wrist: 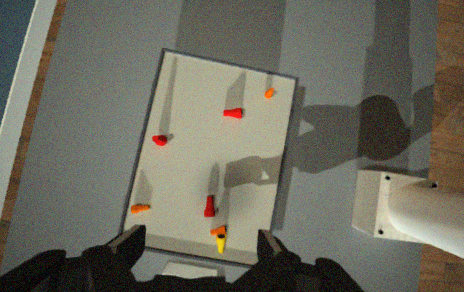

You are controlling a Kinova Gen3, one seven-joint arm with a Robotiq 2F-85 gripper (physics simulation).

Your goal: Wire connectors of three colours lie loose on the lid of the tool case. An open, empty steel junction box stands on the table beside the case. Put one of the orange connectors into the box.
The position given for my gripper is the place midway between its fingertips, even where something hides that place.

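Note:
There's a tool case (239, 162) that I can see, and my gripper (202, 239) is showing too.

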